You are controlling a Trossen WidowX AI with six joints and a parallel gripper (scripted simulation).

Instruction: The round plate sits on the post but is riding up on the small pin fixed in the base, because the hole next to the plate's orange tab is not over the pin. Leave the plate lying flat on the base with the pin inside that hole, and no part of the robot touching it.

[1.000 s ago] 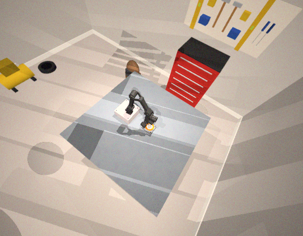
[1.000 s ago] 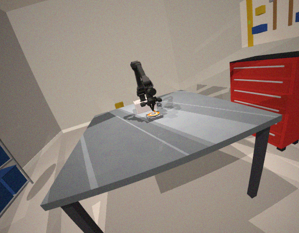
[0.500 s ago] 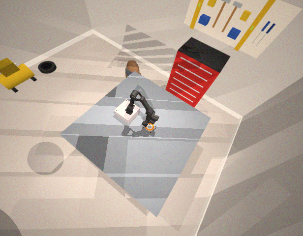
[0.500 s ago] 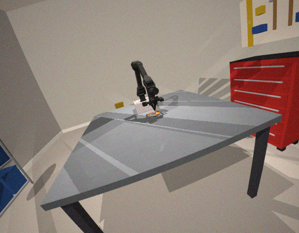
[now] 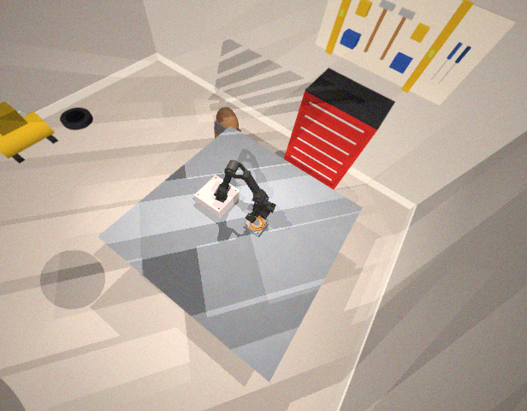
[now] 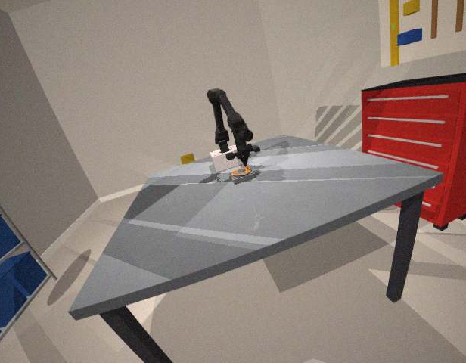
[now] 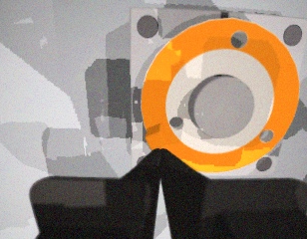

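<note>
Now: gripper tip 2 cm short of the round plate and 2 cm to the left of it.
</note>
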